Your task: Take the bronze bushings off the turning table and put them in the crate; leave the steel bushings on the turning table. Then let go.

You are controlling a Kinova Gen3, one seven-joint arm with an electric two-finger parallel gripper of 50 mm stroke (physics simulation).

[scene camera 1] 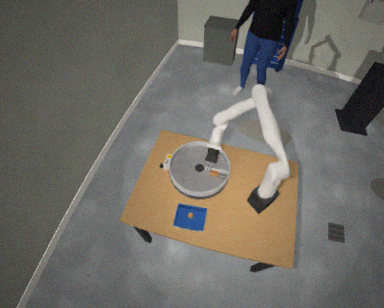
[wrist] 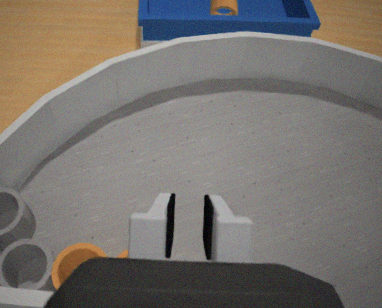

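Where they show: gripper, fingertip midpoint: point(scene camera 1: 208, 170) point(wrist: 188, 216); arm's base at its link origin: point(scene camera 1: 265, 191).
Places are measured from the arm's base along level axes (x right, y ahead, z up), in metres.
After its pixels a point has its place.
The turning table point(scene camera 1: 186, 176) @[x 0.071, y 0.514, z -0.115 m] point(wrist: 280, 150) @[x 0.030, y 0.450, z -0.115 m] is a round grey tray with a raised rim. My gripper point(scene camera 1: 208, 165) @[x 0.109, y 0.374, z -0.054 m] point(wrist: 188, 216) @[x 0.109, y 0.374, z -0.054 m] is over it, partly open, with no thing between its fingers. At the lower left of the wrist view, a bronze bushing point(wrist: 80, 248) @[x 0.112, y 0.315, z -0.089 m] stands beside steel bushings point(wrist: 26, 243) @[x 0.110, y 0.283, z -0.089 m] point(wrist: 29, 223) @[x 0.092, y 0.278, z -0.102 m] on the turning table. A sliver of another bronze bushing point(wrist: 123, 254) @[x 0.116, y 0.339, z -0.089 m] shows, mostly hidden by the gripper body. In the scene view the bronze pair point(scene camera 1: 214, 173) @[x 0.119, y 0.329, z -0.089 m] is small and blurred. The blue crate point(scene camera 1: 198, 224) @[x -0.230, y 0.372, z -0.163 m] point(wrist: 175, 22) @[x -0.128, y 0.374, z -0.121 m] holds one bronze bushing point(scene camera 1: 190, 215) @[x -0.191, y 0.432, z -0.131 m] point(wrist: 225, 4) @[x -0.176, y 0.431, z -0.131 m].
A white strip point(wrist: 20, 296) @[x 0.143, y 0.291, z -0.073 m] runs beside the bushings. A dark hub point(scene camera 1: 199, 168) @[x 0.148, y 0.438, z -0.107 m] is at the turning table's centre. A small white device point(scene camera 1: 168, 162) @[x 0.151, y 0.663, z -0.108 m] sits at the turning table's left edge. The crate is beyond the raised rim, on the wooden table point(scene camera 1: 240, 220) @[x -0.152, y 0.107, z -0.168 m]. A person point(scene camera 1: 265, 30) stands behind.
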